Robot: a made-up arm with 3 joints.
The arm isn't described. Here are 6 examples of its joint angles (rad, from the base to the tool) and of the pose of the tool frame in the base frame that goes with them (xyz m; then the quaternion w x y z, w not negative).
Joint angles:
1: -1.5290 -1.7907 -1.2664
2: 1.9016 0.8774 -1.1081
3: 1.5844 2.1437 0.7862
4: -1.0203 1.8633 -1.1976
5: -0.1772 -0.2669 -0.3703
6: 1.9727 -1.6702 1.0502
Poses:
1: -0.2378 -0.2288 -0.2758 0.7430 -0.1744 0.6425 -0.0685
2: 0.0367 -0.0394 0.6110 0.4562 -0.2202 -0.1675 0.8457
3: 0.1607 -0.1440 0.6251 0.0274 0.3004 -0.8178 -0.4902
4: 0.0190 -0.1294 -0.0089 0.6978 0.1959 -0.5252 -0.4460
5: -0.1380 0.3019 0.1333 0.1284 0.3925 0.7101 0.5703
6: 0.0308 -0.2837 0.8380 0.6065 -0.2609 0.6166 -0.4288
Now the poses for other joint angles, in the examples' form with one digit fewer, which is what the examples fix.
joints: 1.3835 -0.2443 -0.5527
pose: -0.020 0.146 0.718 0.191 0.348 0.029 0.917
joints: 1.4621 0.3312 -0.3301
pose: -0.025 0.077 0.630 0.085 0.107 0.144 0.980
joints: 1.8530 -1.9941 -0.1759
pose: 0.121 -0.249 0.914 0.183 -0.765 0.510 -0.349
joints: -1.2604 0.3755 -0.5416
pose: -0.261 -0.130 0.039 0.192 -0.122 -0.965 -0.130
